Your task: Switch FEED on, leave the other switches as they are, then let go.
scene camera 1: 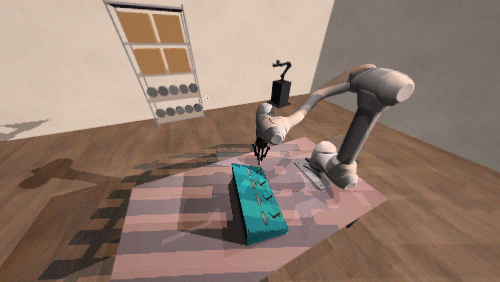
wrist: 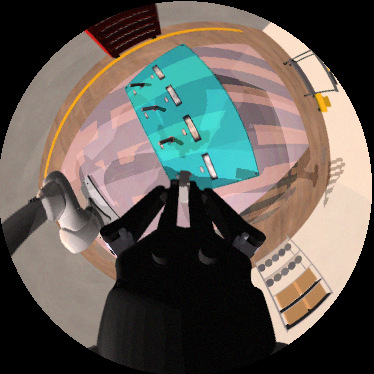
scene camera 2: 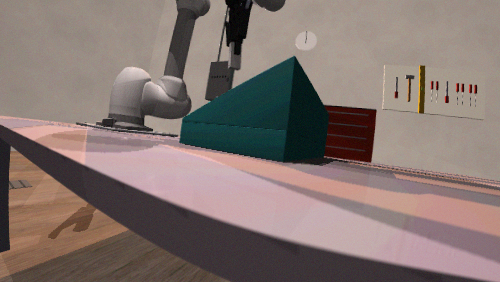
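Note:
The teal switch panel [scene camera 1: 253,227] [scene camera 2: 240,112] [wrist: 225,135] stands on the table, its sloped face carrying a row of switches. The labels are too blurred to read. By position, the FEED lever [wrist: 167,141] [scene camera 1: 261,183] is beside the third label from the top in the wrist view. It leans away from its label, like the two levers [wrist: 152,108] [wrist: 138,85] above it. The fourth lever is hidden by the fingers in the wrist view. My gripper [scene camera 1: 259,161] [scene camera 2: 234,61] [wrist: 183,177] is shut and empty, above the panel's far end by the fourth switch, apart from the FEED lever.
The striped pink table [scene camera 1: 165,220] [scene camera 2: 150,170] bears the panel and the arm's base plate [scene camera 1: 311,173]. A red drawer cabinet [scene camera 2: 350,132] [wrist: 127,27], a shelf rack [scene camera 1: 172,75] and a black pedestal [scene camera 1: 281,93] with a small arm stand away from the table.

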